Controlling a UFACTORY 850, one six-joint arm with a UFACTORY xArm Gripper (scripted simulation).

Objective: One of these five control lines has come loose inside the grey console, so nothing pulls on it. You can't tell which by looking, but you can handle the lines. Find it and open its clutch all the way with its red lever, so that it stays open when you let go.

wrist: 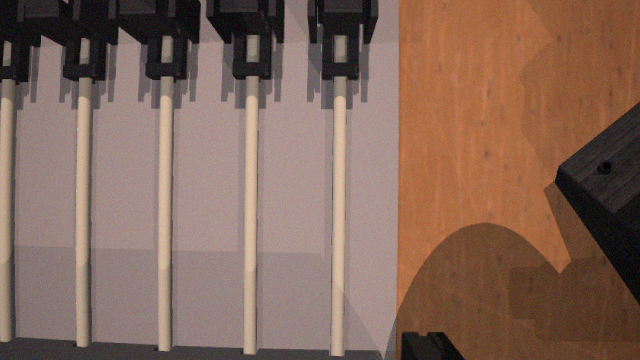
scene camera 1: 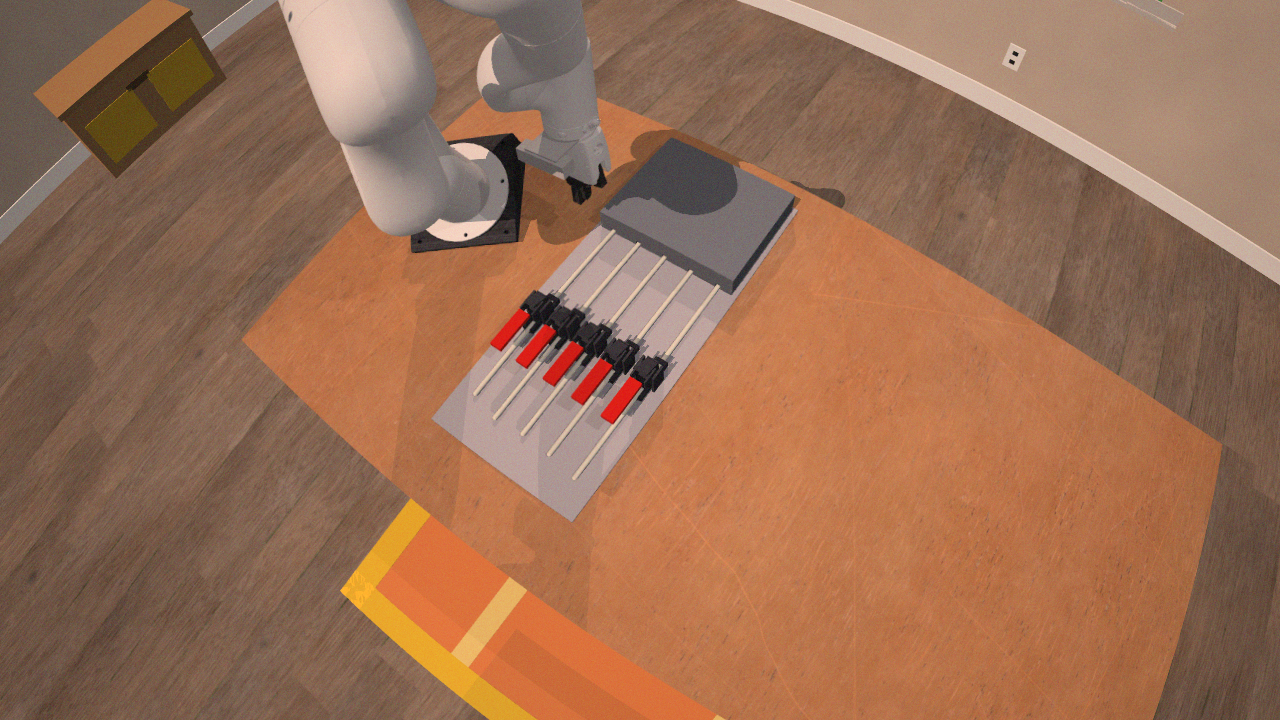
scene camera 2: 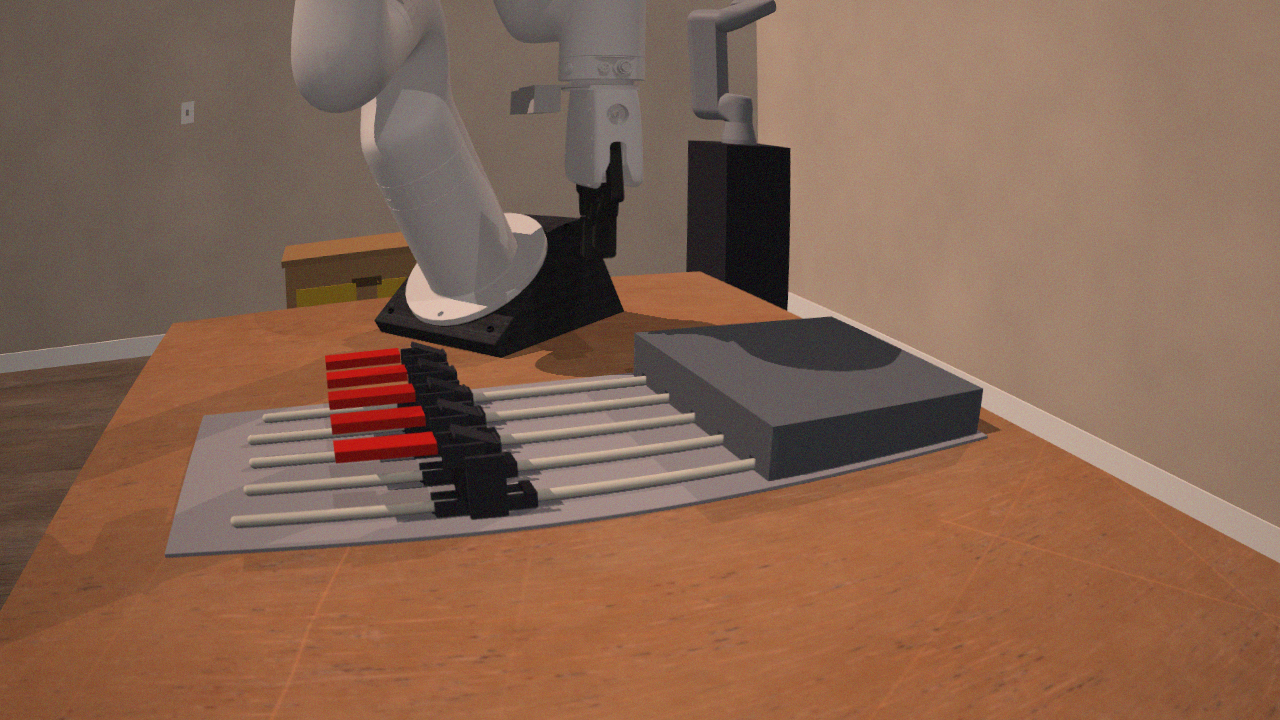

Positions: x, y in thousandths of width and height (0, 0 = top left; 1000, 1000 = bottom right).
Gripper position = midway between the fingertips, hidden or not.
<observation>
I see my gripper (scene camera 2: 467, 358).
My gripper also shows in scene camera 1 (scene camera 1: 455, 276).
</observation>
